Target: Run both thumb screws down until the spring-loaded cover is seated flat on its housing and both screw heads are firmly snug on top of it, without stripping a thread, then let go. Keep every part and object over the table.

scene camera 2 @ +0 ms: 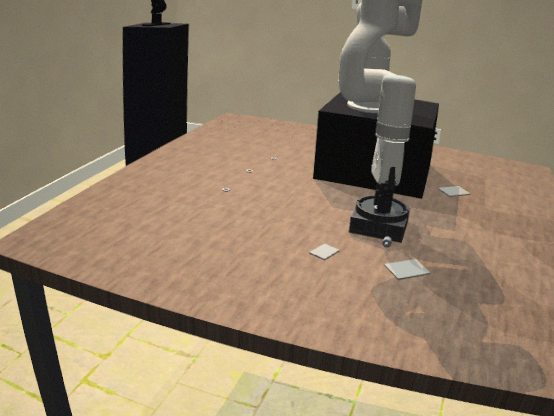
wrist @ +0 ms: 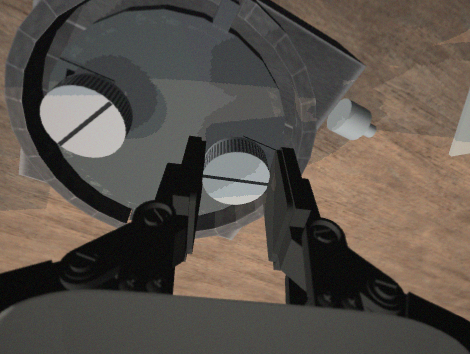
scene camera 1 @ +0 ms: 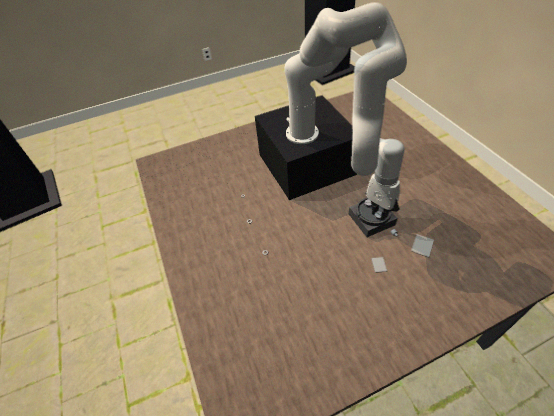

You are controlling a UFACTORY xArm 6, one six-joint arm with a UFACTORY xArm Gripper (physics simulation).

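Seen in the pictures: gripper, between the fingertips: (scene camera 2: 381, 209) (wrist: 236, 169) (scene camera 1: 379, 214); arm's base, origin of its link: (scene camera 2: 369, 107) (scene camera 1: 302, 133).
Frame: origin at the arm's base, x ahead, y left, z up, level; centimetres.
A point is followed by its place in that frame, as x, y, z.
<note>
The dark square housing (scene camera 1: 358, 220) {35.4, 0.1, -17.4} (scene camera 2: 375, 228) {42.2, 5.2, -18.1} (wrist: 331, 67) {41.7, 11.1, -16.4} stands on the table with a raised ring on top. The round grey cover (wrist: 185, 102) {36.3, 8.1, -15.3} lies inside the ring; whether it is seated flat cannot be told. My gripper (scene camera 1: 378, 212) {39.2, 6.1, -14.6} (scene camera 2: 383, 207) {39.2, 6.1, -14.6} (wrist: 236, 169) {39.2, 6.1, -14.6} points down over it and is shut on one thumb screw (scene camera 1: 378, 215) {39.5, 5.3, -14.1} (wrist: 236, 179) {39.3, 5.9, -14.1}, with a finger on each side of its knurled, slotted head. The other thumb screw (scene camera 1: 368, 202) {32.9, 6.5, -13.9} (wrist: 82, 121) {32.9, 6.9, -13.9} stands free to the left in the wrist view, its head above the cover. The gaps under both heads are hidden.
A small loose grey stepped cylinder (scene camera 1: 394, 232) {46.1, 7.7, -18.6} (scene camera 2: 387, 241) {46.4, 8.2, -18.8} (wrist: 350, 120) {45.2, 8.5, -18.4} lies beside the housing. Flat light plates (scene camera 1: 422, 246) {55.4, 12.2, -20.1} (scene camera 1: 379, 265) {52.8, -5.2, -20.1} (scene camera 2: 454, 191) {5.7, 28.0, -20.1} lie on the table. Three small rings (scene camera 1: 243, 195) {-2.7, -27.1, -20.2} (scene camera 1: 249, 221) {11.0, -32.3, -20.2} (scene camera 1: 265, 252) {26.9, -34.2, -20.1} lie farther off. The black base block (scene camera 1: 320, 172) {11.9, 0.2, -11.3} (scene camera 2: 367, 150) {12.1, 1.0, -9.4} stands behind.
</note>
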